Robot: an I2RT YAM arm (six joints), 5 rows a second.
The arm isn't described. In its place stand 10 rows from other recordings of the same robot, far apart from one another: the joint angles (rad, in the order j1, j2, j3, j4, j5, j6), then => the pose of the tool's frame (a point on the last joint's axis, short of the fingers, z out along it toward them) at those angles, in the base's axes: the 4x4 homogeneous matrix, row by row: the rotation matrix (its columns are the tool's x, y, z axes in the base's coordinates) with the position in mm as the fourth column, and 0 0 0 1 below.
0.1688, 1.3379, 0.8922, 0.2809, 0.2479, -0.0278 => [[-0.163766 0.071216 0.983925 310.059], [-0.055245 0.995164 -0.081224 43.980], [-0.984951 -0.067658 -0.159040 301.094], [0 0 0 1]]
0.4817, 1.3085, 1.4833, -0.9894, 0.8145, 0.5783 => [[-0.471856 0.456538 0.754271 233.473], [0.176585 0.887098 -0.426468 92.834], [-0.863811 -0.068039 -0.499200 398.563], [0 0 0 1]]
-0.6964, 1.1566, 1.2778, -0.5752, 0.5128, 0.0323 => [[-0.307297 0.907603 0.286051 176.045], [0.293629 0.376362 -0.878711 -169.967], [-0.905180 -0.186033 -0.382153 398.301], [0 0 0 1]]
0.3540, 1.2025, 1.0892, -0.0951, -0.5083, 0.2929 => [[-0.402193 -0.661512 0.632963 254.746], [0.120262 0.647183 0.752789 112.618], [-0.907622 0.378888 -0.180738 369.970], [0 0 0 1]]
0.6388, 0.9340, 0.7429, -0.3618, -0.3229, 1.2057 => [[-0.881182 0.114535 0.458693 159.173], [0.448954 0.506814 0.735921 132.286], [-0.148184 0.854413 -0.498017 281.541], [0 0 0 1]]
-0.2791, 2.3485, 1.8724, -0.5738, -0.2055, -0.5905 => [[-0.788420 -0.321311 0.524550 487.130], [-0.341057 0.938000 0.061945 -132.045], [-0.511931 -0.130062 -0.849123 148.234], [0 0 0 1]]
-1.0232, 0.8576, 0.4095, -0.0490, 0.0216, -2.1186 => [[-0.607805 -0.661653 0.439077 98.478], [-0.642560 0.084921 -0.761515 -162.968], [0.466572 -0.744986 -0.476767 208.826], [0 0 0 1]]
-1.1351, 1.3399, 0.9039, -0.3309, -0.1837, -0.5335 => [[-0.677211 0.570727 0.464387 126.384], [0.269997 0.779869 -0.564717 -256.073], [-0.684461 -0.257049 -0.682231 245.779], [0 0 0 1]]
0.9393, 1.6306, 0.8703, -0.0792, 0.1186, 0.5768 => [[-0.779955 -0.393077 0.486992 196.851], [-0.149102 0.872451 0.465401 262.006], [-0.607815 0.290380 -0.739081 170.279], [0 0 0 1]]
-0.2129, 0.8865, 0.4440, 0.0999, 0.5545, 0.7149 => [[0.187556 0.716945 0.671426 189.977], [0.529646 0.501852 -0.683827 -60.245], [-0.827223 0.483874 -0.285602 232.351], [0 0 0 1]]
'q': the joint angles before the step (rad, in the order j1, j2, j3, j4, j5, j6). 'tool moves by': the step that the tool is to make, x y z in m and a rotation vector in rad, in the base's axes. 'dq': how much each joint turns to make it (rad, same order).
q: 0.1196 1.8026 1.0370 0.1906 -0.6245 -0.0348
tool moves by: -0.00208 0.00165 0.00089 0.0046 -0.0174 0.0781
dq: 0.0000 -0.0021 0.0031 -0.0189 -0.0666 -0.0516
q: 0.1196 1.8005 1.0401 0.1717 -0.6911 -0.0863
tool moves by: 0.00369 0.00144 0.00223 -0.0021 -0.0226 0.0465
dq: 0.0000 0.0122 0.0250 -0.0162 -0.0359 -0.0393
